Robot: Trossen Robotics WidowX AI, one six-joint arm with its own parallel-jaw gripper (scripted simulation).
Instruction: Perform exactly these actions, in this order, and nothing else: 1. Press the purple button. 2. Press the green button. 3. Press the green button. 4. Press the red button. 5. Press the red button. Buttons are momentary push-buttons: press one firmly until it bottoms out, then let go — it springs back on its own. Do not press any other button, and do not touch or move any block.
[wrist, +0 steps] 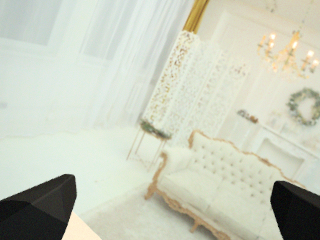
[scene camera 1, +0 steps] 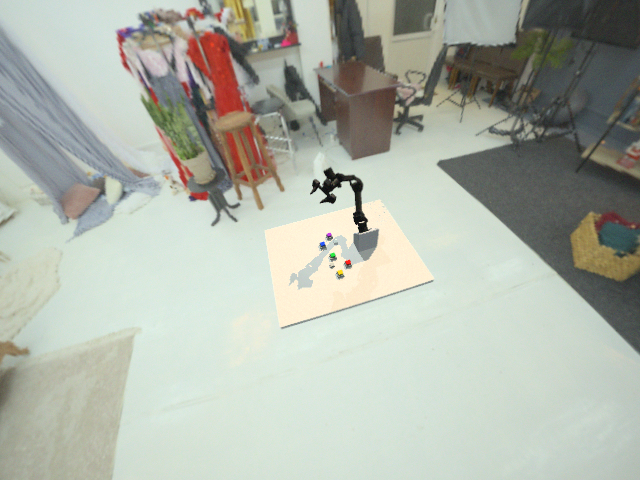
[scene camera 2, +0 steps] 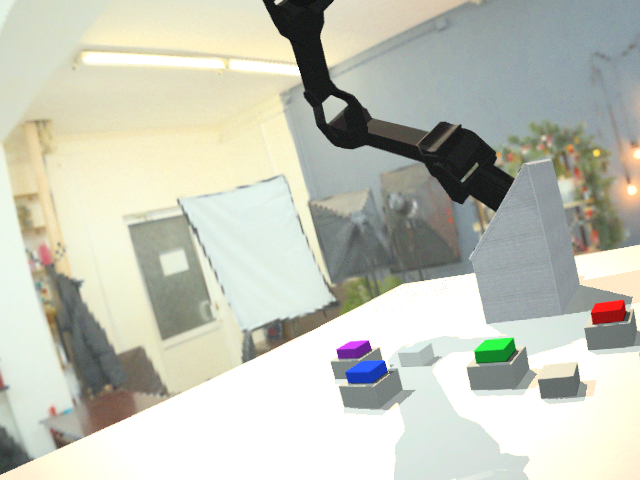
The gripper (wrist: pixel 175 190) is open, with nothing in its grasp. Also in view: a green button (scene camera 2: pixel 490 351) and a blue button (scene camera 2: pixel 366 371).
